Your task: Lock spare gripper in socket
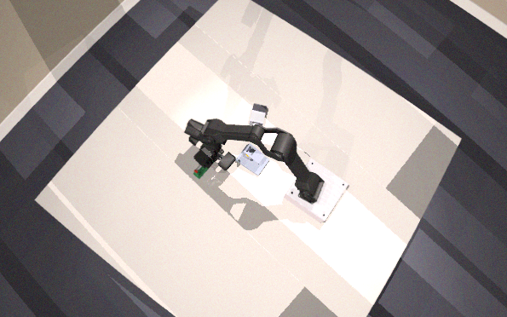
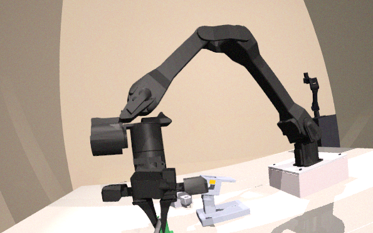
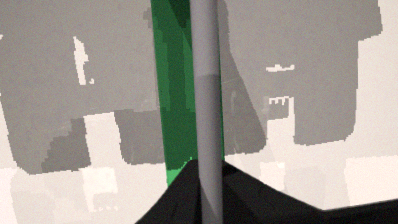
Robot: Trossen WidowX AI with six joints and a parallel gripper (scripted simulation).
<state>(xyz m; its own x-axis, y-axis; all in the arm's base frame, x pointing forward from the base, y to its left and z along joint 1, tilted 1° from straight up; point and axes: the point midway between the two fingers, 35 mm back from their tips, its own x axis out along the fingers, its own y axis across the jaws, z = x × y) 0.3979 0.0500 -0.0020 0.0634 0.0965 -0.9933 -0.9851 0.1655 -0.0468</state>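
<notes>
Now: the green stand 2 cm to the left of my gripper tip. From my gripper tip the other things lie so: spare gripper (8 cm behind, 24 cm to the right); grey mount (14 cm behind, 8 cm to the right, 3 cm above).
</notes>
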